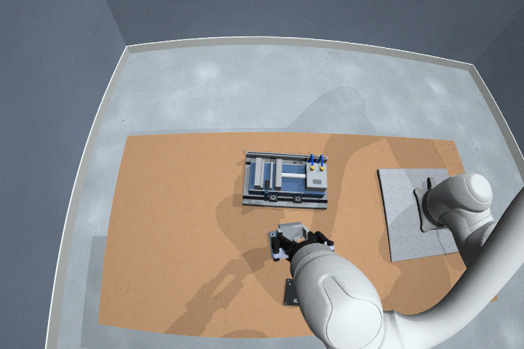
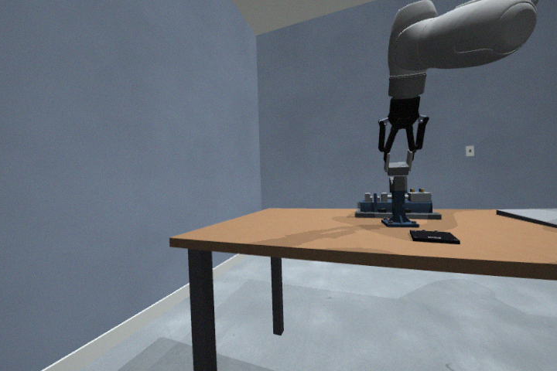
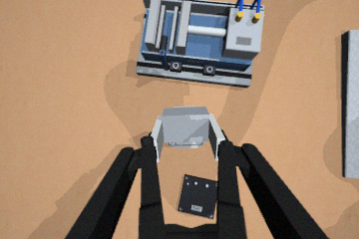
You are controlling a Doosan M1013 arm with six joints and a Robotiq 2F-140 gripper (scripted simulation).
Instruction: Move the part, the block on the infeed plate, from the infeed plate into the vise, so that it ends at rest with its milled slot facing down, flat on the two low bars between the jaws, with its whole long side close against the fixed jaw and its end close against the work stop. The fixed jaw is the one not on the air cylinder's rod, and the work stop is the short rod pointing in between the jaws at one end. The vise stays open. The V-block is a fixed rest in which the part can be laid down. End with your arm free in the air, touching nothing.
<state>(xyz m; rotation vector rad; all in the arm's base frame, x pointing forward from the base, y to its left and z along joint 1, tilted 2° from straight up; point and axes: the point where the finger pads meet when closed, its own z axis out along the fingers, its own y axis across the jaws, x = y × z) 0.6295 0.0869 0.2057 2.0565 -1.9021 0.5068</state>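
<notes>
The part lies 3 cm below my hand and 2 cm to the right of it. Round my hand: cylinder rod (22 cm to the right, 13 cm below, 4 cm behind); then work stop (19 cm to the right, 12 cm below, 6 cm ahead); then V-block post (15 cm below, 1 cm to the right).
</notes>
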